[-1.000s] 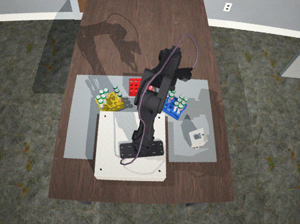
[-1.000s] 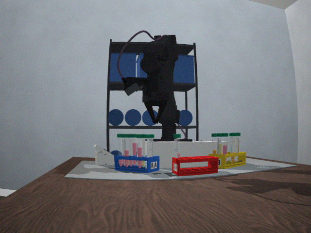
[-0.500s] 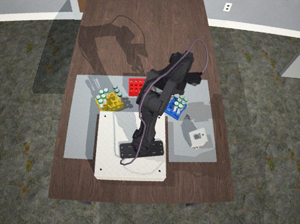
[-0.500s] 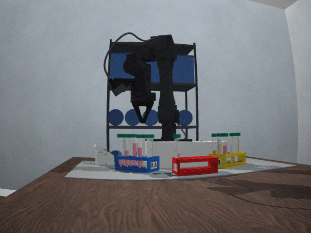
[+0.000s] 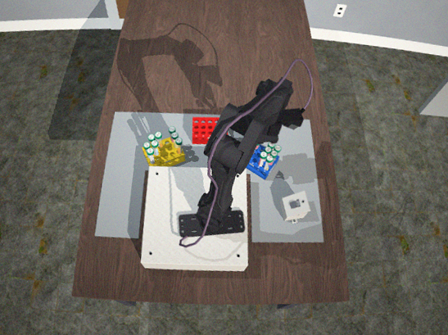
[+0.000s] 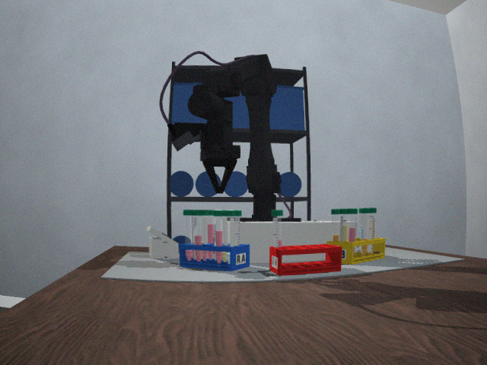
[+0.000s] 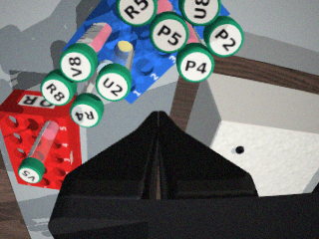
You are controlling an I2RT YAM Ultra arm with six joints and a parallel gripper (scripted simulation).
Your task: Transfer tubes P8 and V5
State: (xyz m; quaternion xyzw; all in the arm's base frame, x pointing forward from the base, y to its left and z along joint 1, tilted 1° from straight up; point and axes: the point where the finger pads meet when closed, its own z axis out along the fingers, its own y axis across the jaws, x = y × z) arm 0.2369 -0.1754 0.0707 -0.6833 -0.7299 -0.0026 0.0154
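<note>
My hand is 18 cm past the done button, 11 cm to the left of it and 11 cm above it. Round my hand: red rack QR: 14 cm ahead, 14 cm to the left, 14 cm below; rack RA: 1 cm ahead, 1 cm to the right, 14 cm below; capped tube: 5 cm ahead, 26 cm to the left, 10 cm below.
</note>
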